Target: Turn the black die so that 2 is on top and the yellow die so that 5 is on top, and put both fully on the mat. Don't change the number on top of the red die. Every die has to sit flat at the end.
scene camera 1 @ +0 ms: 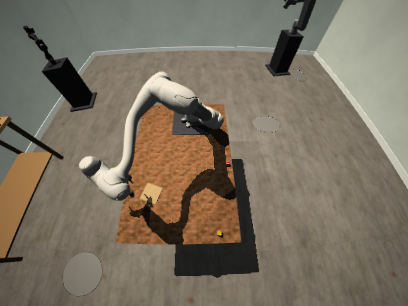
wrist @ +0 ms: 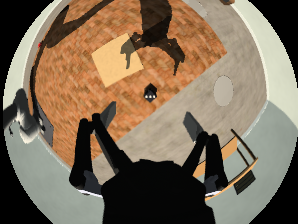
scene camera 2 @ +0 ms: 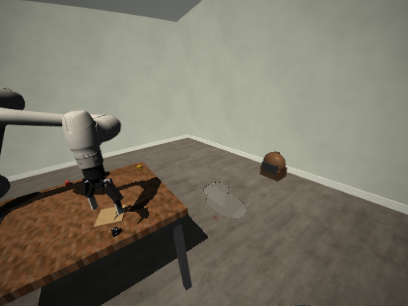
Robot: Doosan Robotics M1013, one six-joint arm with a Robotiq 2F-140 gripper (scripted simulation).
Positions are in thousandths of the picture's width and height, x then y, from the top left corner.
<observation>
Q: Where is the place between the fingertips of the gripper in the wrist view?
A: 508, 502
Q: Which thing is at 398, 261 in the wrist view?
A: A tan mat.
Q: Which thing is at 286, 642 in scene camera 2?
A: The gripper.
</observation>
